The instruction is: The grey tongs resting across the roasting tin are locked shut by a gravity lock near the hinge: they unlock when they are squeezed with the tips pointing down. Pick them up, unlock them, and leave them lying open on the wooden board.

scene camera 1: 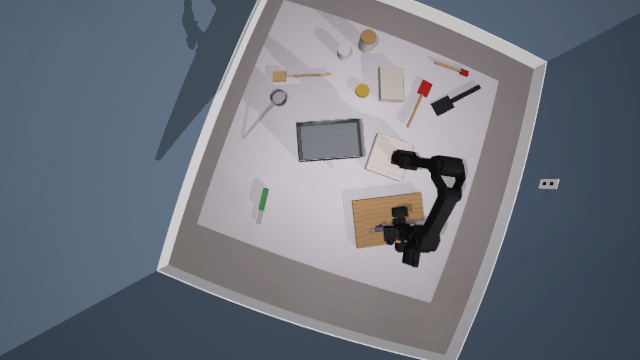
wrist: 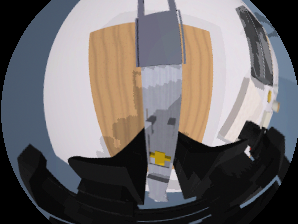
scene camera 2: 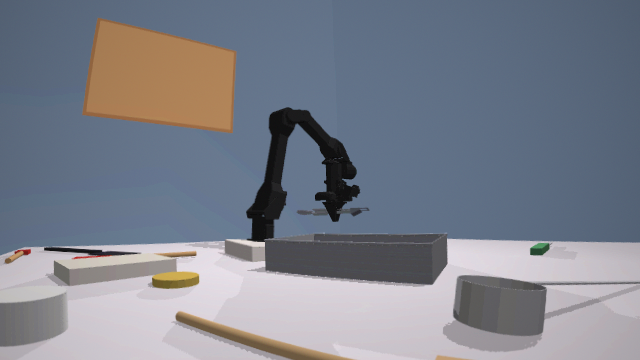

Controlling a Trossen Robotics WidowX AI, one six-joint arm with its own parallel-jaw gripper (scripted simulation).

Labels:
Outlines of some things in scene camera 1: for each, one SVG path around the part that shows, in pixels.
My gripper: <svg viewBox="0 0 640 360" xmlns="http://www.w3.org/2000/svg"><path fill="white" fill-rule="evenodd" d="M406 206L392 208L392 215L394 217L392 226L383 227L384 242L388 245L394 244L396 239L401 240L401 243L395 243L397 253L403 252L404 245L407 246L408 241L405 242L403 238L404 231L408 227L414 227L406 224L405 217L408 216L408 208Z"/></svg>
A white block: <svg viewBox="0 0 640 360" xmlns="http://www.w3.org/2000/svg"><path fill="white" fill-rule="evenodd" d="M379 66L379 101L402 102L404 100L402 67Z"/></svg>

